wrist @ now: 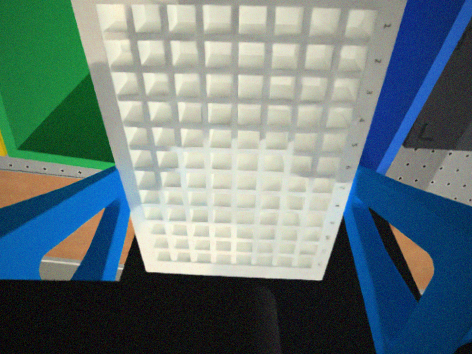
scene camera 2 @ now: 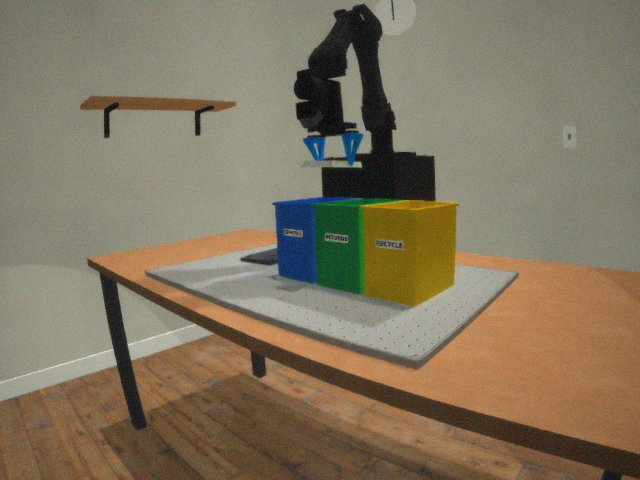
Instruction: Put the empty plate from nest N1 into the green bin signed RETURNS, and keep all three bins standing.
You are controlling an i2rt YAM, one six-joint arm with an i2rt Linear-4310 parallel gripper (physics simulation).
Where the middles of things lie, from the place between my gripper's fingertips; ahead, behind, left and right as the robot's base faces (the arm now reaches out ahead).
My gripper is now 1 cm short of the white plate (wrist: 237, 138). Round my hand: yellow bin (scene camera 2: 409, 246) (22 cm to the left, 17 cm below, 1 cm ahead); then blue bin (scene camera 2: 295, 220) (17 cm below, 5 cm to the right, 1 cm ahead); then green bin (scene camera 2: 339, 225) (17 cm below, 9 cm to the left, 1 cm ahead).
